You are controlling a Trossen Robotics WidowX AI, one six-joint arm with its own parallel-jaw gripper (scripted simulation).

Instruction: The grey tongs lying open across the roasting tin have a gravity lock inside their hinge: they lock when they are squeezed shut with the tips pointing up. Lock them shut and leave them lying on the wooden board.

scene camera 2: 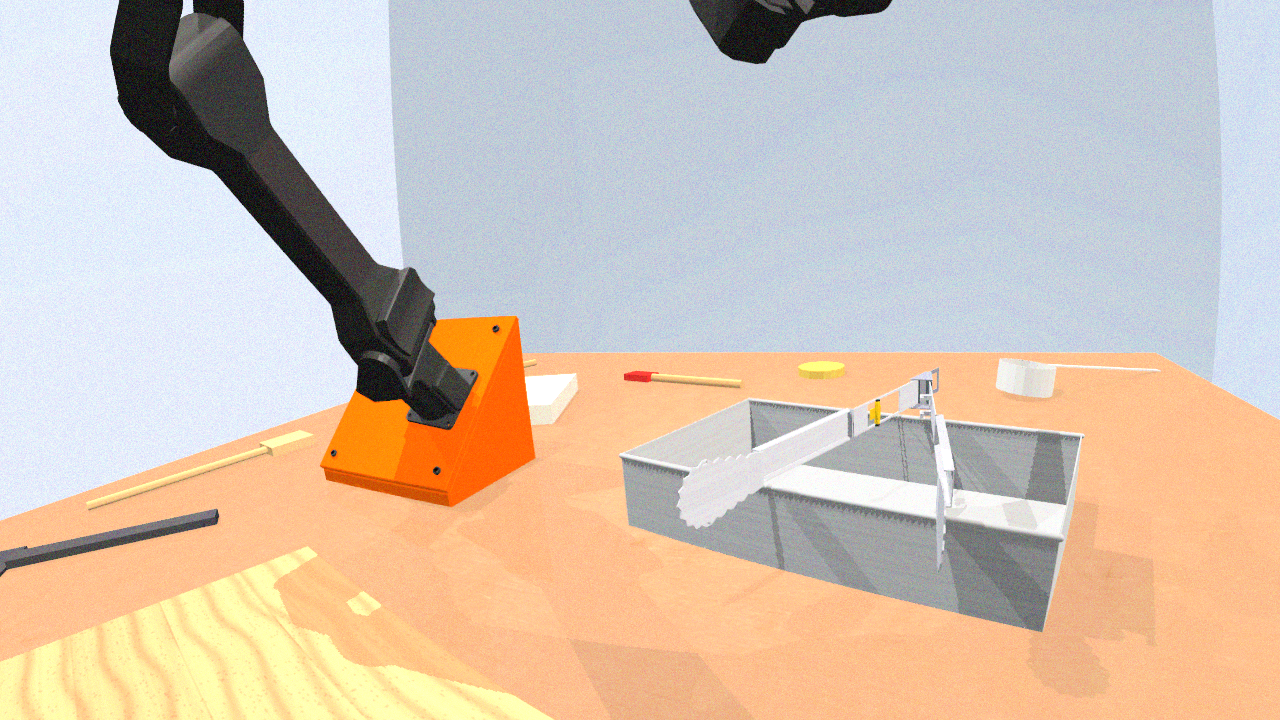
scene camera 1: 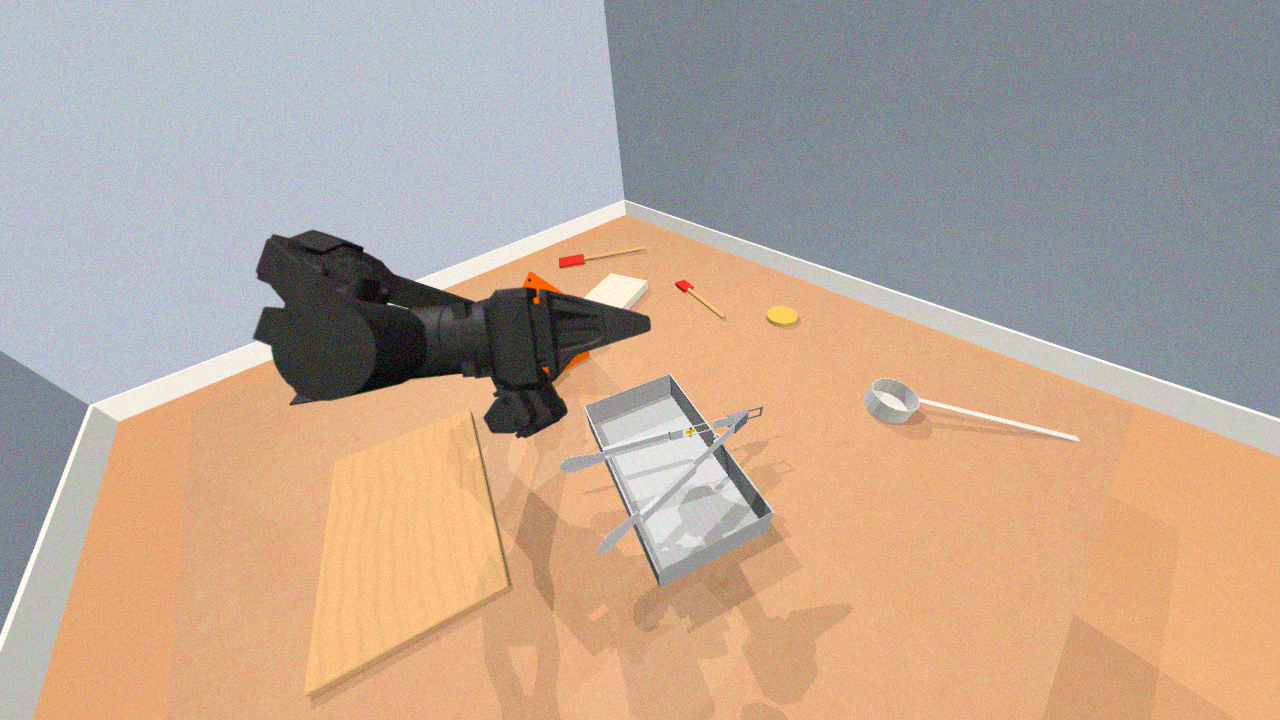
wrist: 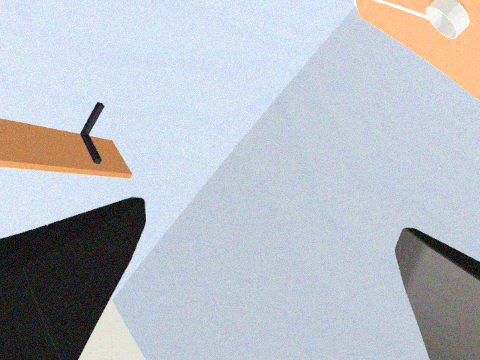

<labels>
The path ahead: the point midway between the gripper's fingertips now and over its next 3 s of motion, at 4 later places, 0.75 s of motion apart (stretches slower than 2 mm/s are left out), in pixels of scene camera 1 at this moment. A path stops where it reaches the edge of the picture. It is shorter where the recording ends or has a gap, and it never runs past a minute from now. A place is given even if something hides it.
The gripper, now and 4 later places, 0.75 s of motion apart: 646, 320; 705, 404; 695, 422; 693, 432; 693, 447
</labels>
